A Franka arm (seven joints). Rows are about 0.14 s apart.
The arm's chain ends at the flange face. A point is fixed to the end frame.
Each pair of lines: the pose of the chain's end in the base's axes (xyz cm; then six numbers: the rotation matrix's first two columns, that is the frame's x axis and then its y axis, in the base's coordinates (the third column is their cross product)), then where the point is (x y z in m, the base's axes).
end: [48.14, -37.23, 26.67, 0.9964, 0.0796, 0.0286, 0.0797, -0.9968, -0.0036]
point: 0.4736 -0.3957 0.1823
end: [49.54, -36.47, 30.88, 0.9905, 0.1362, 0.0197, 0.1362, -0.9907, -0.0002]
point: 0.4883 -0.3889 0.2246
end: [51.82, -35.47, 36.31, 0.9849, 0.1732, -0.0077, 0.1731, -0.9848, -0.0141]
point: 0.5095 -0.3784 0.2789
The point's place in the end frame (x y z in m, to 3 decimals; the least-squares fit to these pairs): -0.012 0.023 0.084
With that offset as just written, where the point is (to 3 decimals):
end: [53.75, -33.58, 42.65, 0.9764, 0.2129, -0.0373, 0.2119, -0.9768, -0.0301]
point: 0.527 -0.359 0.342
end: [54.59, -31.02, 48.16, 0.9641, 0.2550, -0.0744, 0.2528, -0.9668, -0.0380]
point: 0.533 -0.334 0.398
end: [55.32, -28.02, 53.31, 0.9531, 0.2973, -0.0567, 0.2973, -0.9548, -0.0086]
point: 0.544 -0.306 0.450
